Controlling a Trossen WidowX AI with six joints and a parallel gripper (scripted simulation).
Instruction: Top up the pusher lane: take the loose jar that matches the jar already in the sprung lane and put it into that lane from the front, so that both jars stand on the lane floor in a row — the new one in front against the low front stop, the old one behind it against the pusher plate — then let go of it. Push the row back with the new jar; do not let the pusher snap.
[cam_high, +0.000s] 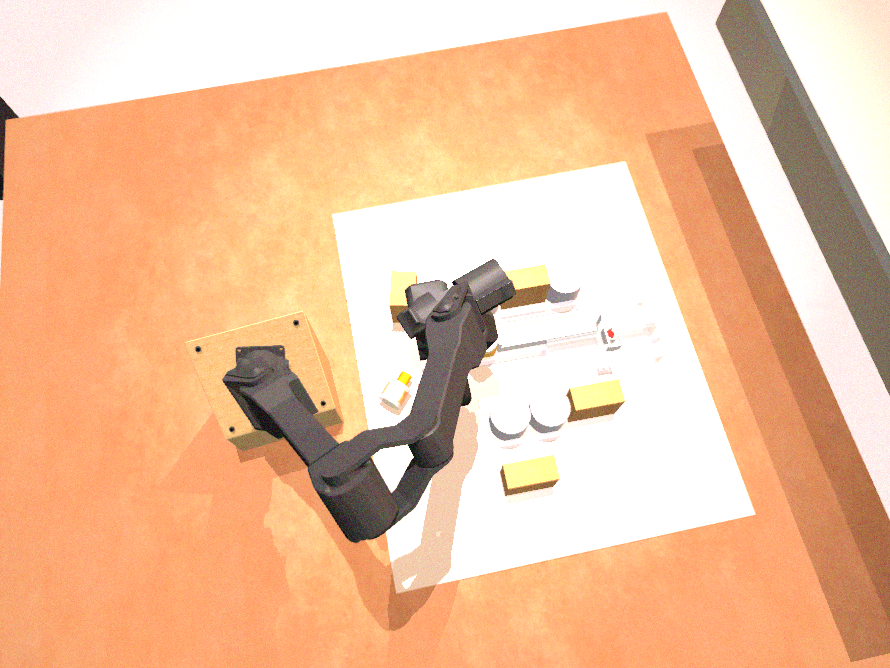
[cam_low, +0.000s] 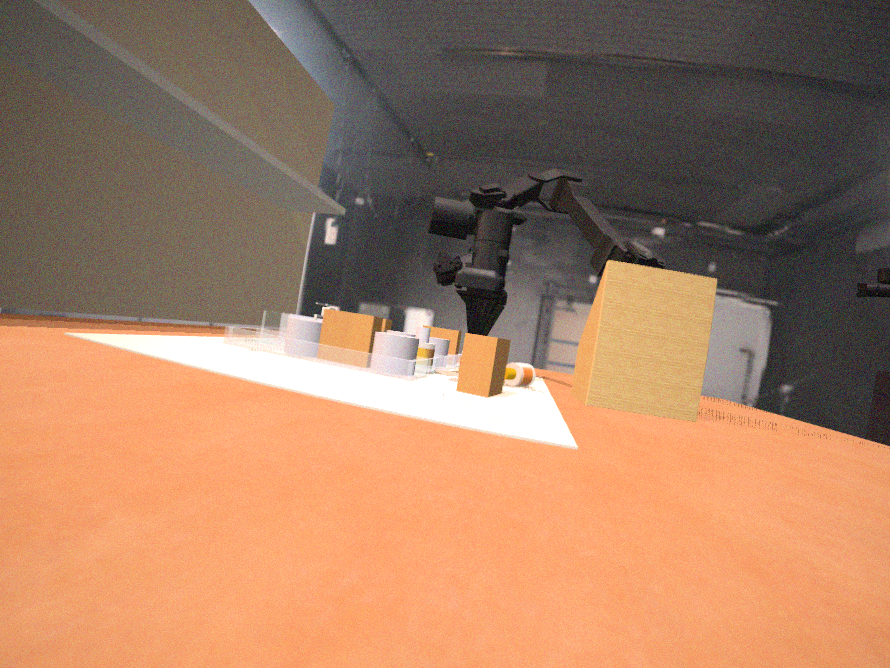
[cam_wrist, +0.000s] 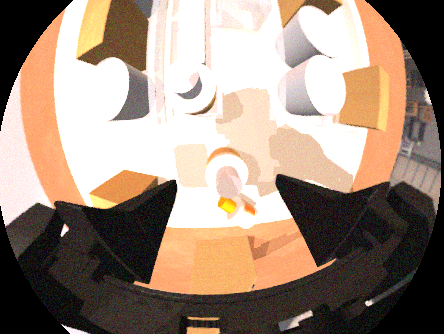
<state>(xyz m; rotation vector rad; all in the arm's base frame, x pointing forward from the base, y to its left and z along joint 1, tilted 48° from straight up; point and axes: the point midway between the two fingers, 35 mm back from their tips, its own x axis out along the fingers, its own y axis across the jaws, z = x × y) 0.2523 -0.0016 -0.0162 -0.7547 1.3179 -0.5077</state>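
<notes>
Now: the orange-brown block 40 mm behind my gripper tip, 130 mm to the left of it and 20 mm below it. Also, from my gripper tip: red dot 270 mm ahead, 10 mm to the left, 10 mm above; clear sprung lane 230 mm ahead, 20 mm to the left, 40 mm below.
</notes>
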